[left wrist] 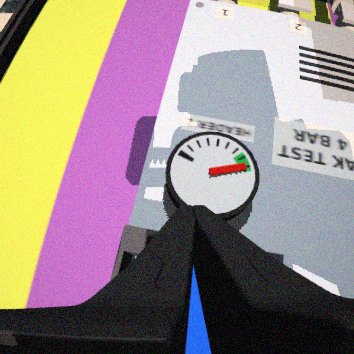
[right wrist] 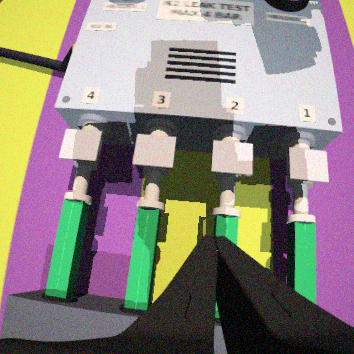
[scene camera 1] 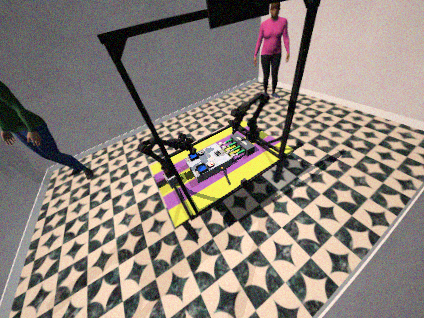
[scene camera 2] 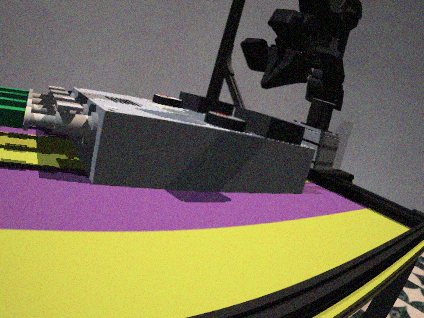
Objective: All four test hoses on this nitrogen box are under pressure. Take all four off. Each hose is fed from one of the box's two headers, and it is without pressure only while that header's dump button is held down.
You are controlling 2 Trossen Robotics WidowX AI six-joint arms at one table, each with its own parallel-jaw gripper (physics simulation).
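Frame: origin at the left arm's base, x ahead, y left, z up, level; metres.
Seen in the pictures: left gripper, fingertip midpoint: (left wrist: 190, 216) (scene camera 2: 263, 86); right gripper, fingertip midpoint: (right wrist: 211, 246) (scene camera 1: 232, 134); left arm's base at its link origin: (scene camera 1: 170, 174) (scene camera 2: 316, 128); right arm's base at its link origin: (scene camera 1: 252, 132).
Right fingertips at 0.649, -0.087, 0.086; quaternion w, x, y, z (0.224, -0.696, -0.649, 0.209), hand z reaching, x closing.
Offsets run from my right fingertips to a thing's top centre, as dx, dy, dz. "spot": to the spot under its first point.
The grey nitrogen box (scene camera 1: 215, 154) (scene camera 2: 195, 155) (right wrist: 117, 60) lies on the striped table. Hose 1 @(spot: +0.011, +0.093, -0.133) (right wrist: 303, 260), hose 2 @(spot: -0.023, +0.028, -0.133) (right wrist: 226, 226), hose 3 @(spot: -0.002, -0.045, -0.133) (right wrist: 142, 255) and hose 4 @(spot: -0.008, -0.111, -0.133) (right wrist: 67, 250) have green sleeves and white couplings at their numbered ports. In the left wrist view, the header 1 gauge @(spot: -0.306, +0.138, -0.103) (left wrist: 200, 192) has its red needle on the green band. My left gripper (left wrist: 190, 216) (scene camera 2: 266, 84) is shut and empty, above the box's dump-button end; a blue button @(-0.377, +0.143, -0.102) (left wrist: 197, 320) shows between its fingers. My right gripper (right wrist: 211, 246) is shut and empty above hose 2, hiding part of it.
A grey block @(spot: +0.047, -0.113, -0.118) (right wrist: 55, 320) stands under the outer ends of the green sleeves. A black line @(spot: -0.278, -0.211, -0.185) (right wrist: 32, 58) enters the box's side near port 4. A black frame (scene camera 1: 135, 92) stands over the table. Two people stand beyond it, one in pink (scene camera 1: 272, 37), one in green (scene camera 1: 17, 112).
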